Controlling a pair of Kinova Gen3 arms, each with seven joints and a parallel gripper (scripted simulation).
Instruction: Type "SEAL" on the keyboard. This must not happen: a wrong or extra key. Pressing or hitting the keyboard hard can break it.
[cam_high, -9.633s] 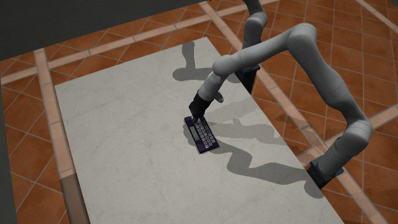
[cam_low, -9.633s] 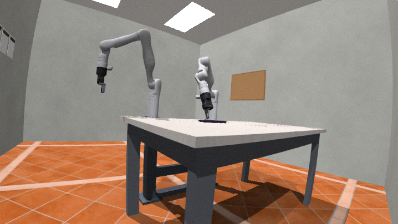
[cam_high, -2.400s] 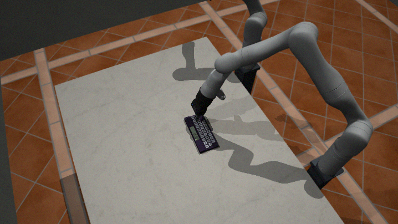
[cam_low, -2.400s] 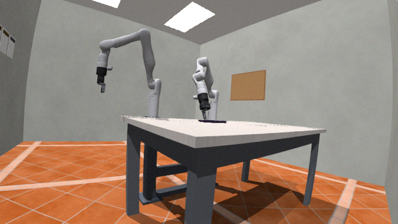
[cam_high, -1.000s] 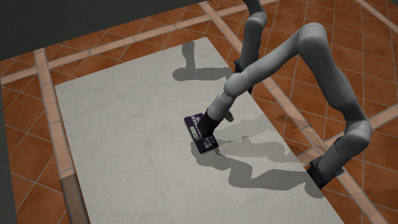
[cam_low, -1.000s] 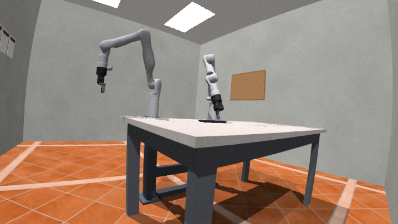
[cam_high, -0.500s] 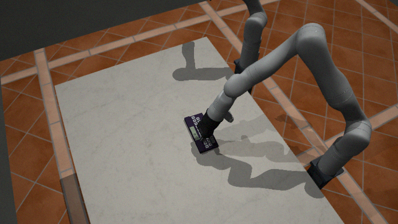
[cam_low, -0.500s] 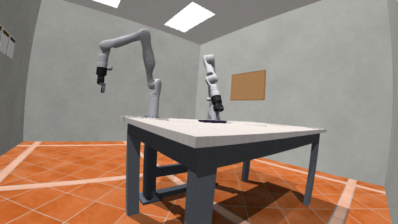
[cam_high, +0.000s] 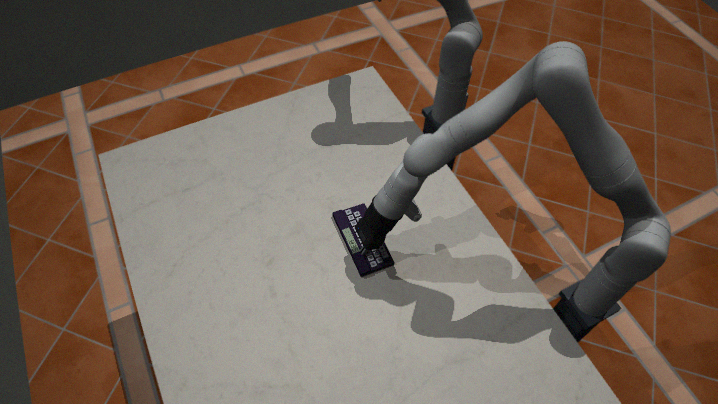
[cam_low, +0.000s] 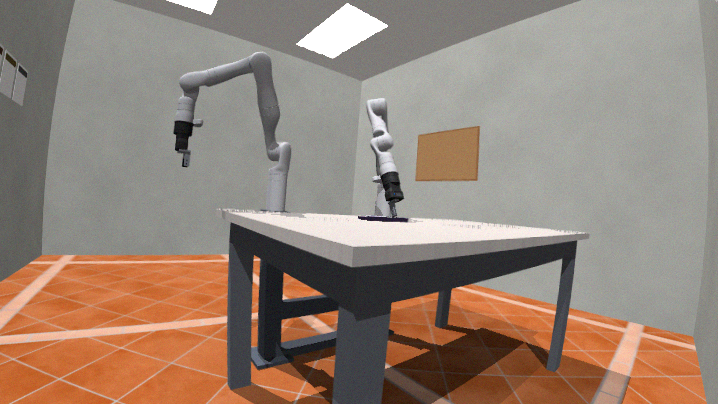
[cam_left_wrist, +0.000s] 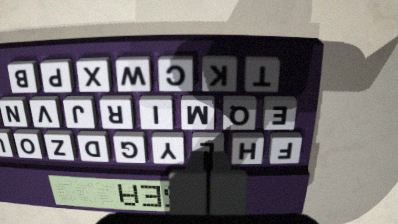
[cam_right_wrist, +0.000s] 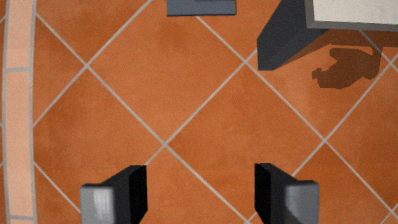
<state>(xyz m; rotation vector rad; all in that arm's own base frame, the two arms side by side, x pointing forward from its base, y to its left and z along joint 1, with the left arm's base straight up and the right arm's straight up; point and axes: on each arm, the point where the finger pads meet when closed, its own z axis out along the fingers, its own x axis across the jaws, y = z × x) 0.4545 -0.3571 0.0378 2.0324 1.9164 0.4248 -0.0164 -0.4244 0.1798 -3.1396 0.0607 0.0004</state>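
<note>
Now: left hand 12 cm to the left of the key, 3 cm past it and 2 cm above it.
</note>
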